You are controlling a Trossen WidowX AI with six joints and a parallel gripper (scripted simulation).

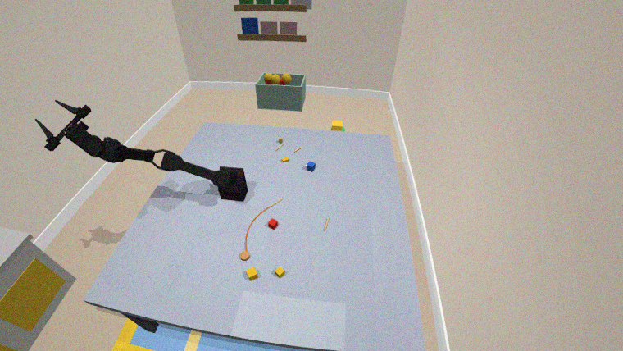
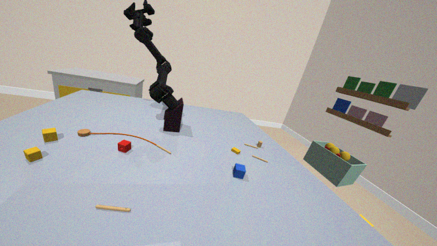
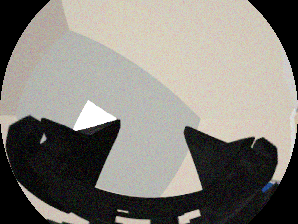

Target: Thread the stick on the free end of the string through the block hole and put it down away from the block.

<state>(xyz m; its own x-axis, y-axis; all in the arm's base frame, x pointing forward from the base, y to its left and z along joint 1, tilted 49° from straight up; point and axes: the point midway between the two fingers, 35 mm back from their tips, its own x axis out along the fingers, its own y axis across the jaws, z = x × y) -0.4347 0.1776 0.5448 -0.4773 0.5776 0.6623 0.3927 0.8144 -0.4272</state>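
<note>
Now: the red block 69 cm ahead of my gripper tip, 13 cm to the left of it and 62 cm below it. Also, from my gripper tip: wooden peg: 61 cm ahead, 76 cm to the left, 62 cm below; small yellow piece: 67 cm ahead, 59 cm to the left, 63 cm below; round wooden button: 60 cm ahead, 4 cm to the right, 63 cm below.
</note>
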